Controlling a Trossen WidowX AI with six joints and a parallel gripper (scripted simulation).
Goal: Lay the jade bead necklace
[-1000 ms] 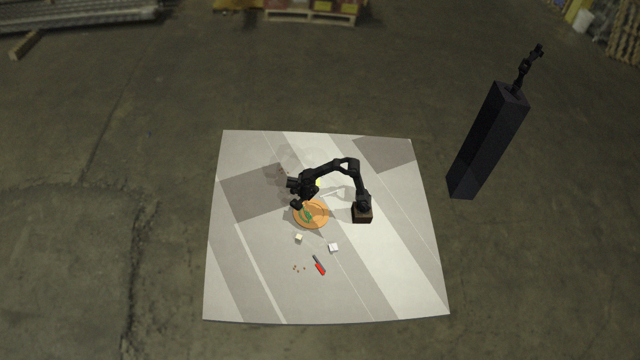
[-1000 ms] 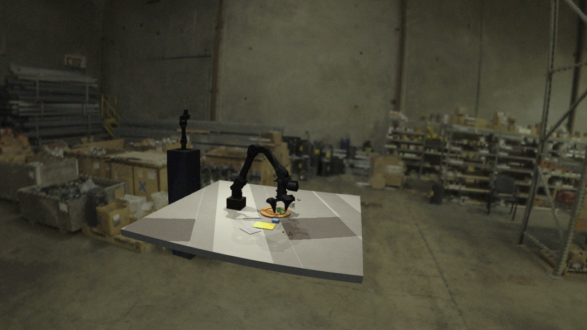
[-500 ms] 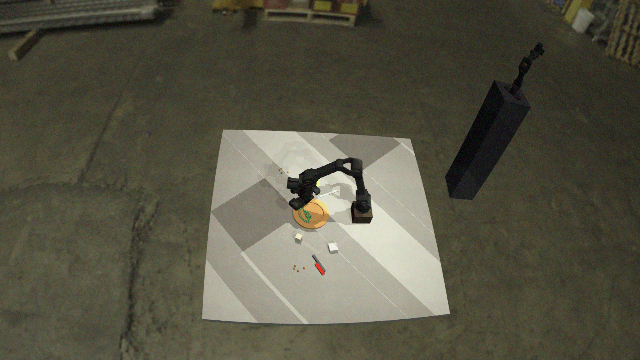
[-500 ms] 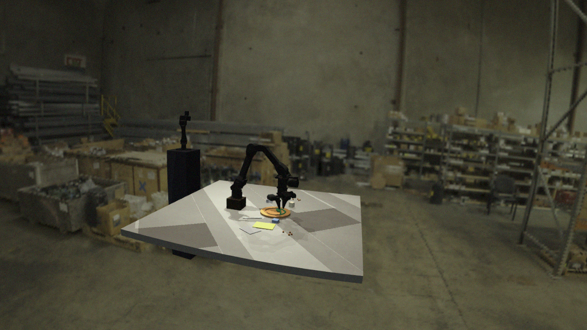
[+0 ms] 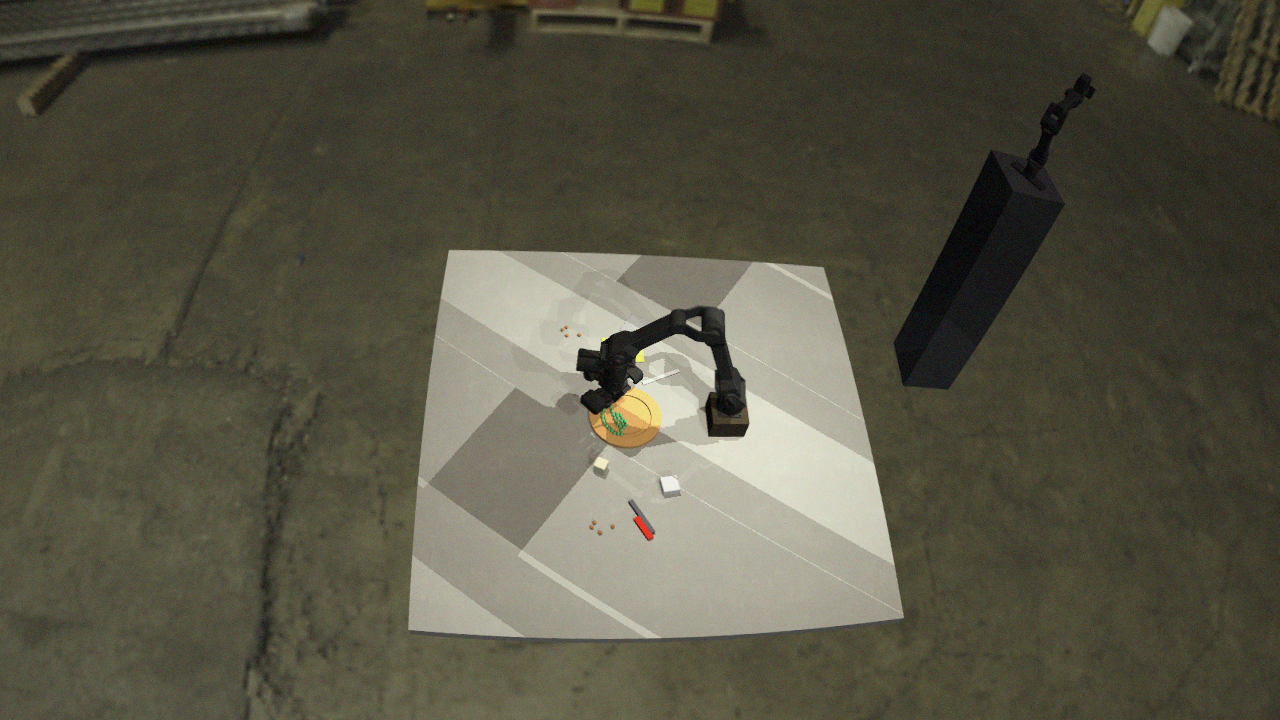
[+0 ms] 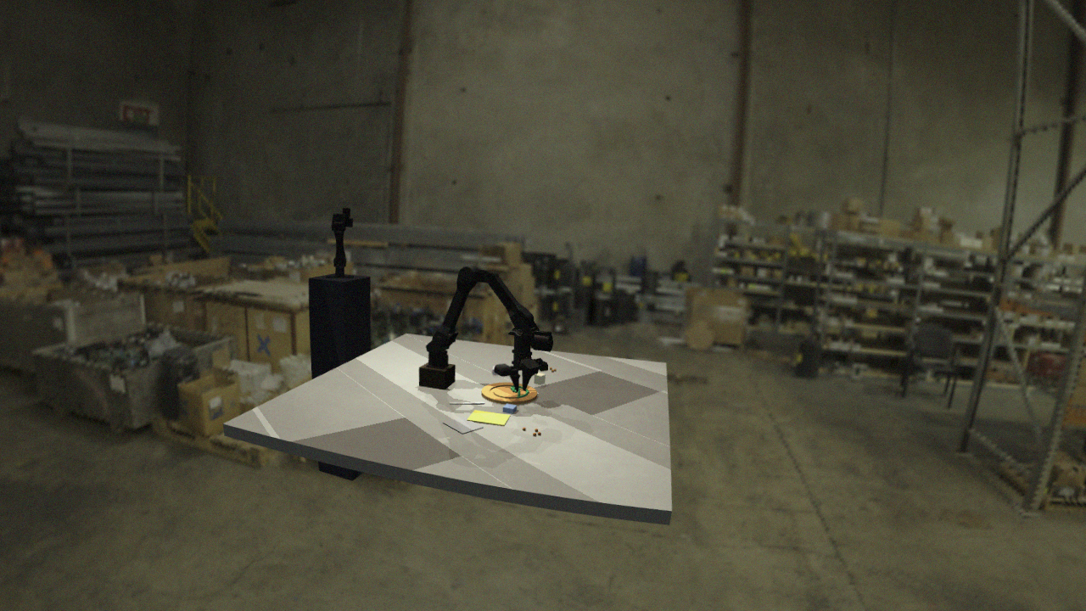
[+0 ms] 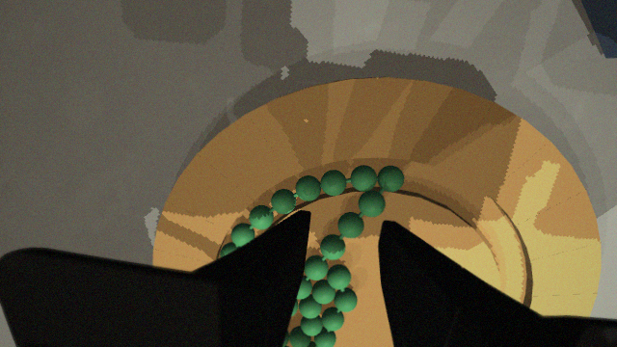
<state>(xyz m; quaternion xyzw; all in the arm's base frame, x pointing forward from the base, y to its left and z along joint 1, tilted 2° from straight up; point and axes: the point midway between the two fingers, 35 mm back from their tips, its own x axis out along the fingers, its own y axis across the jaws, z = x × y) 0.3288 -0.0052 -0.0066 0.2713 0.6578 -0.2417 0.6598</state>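
The blue block is 1 cm ahead of my gripper tip, 13 cm to the right of it and 2 cm below it. Round my gripper tip: yellow pad 3 cm behind, 22 cm to the right, 3 cm below; then white strip 15 cm behind, 13 cm to the right, 3 cm below; then cream cube 1 cm ahead, 19 cm to the left, 1 cm below.
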